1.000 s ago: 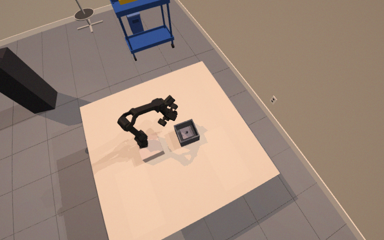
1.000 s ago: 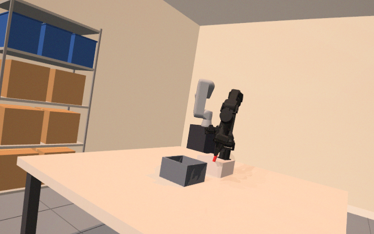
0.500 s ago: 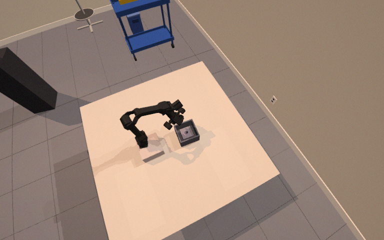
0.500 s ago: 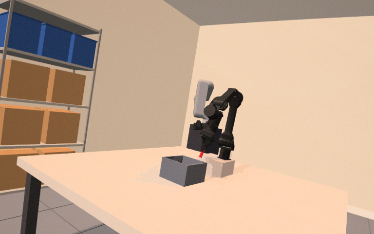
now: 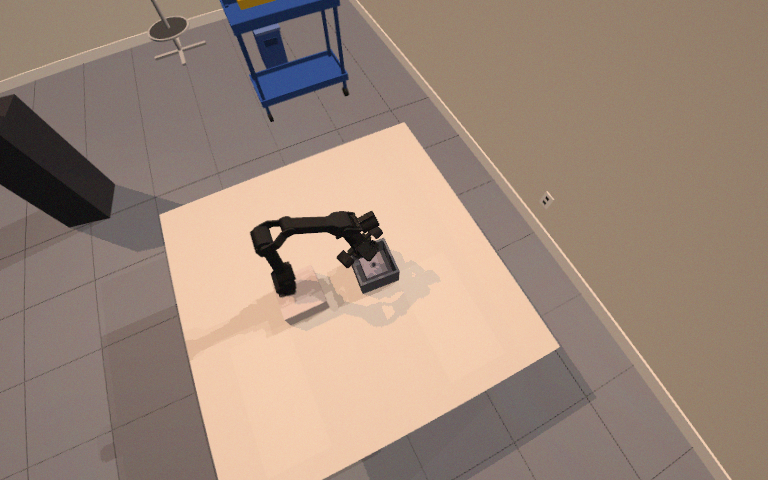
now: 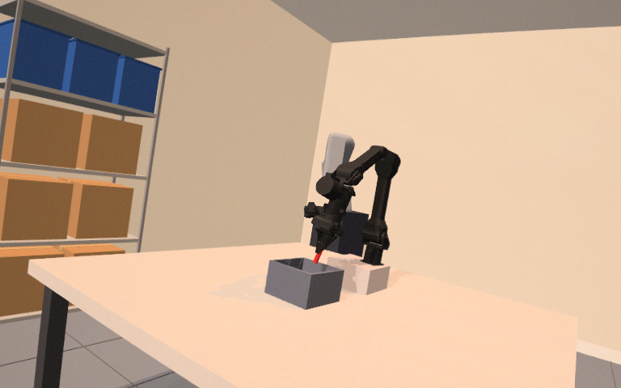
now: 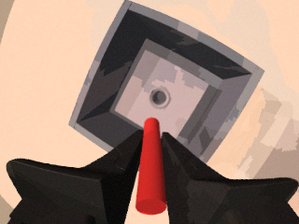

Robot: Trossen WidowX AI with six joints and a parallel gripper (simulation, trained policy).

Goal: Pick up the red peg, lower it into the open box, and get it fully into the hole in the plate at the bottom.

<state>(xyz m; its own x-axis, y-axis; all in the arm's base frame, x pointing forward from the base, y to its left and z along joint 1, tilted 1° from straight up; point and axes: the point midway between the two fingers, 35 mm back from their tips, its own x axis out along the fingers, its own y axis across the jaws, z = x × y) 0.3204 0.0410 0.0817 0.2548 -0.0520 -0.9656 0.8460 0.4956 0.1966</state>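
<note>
The red peg is 1 cm to the left of my gripper tip, 1 cm behind it and 1 cm above it. The rest, counted from my gripper tip: grey box: 11 cm below, 2 cm to the right, 2 cm ahead.
</note>
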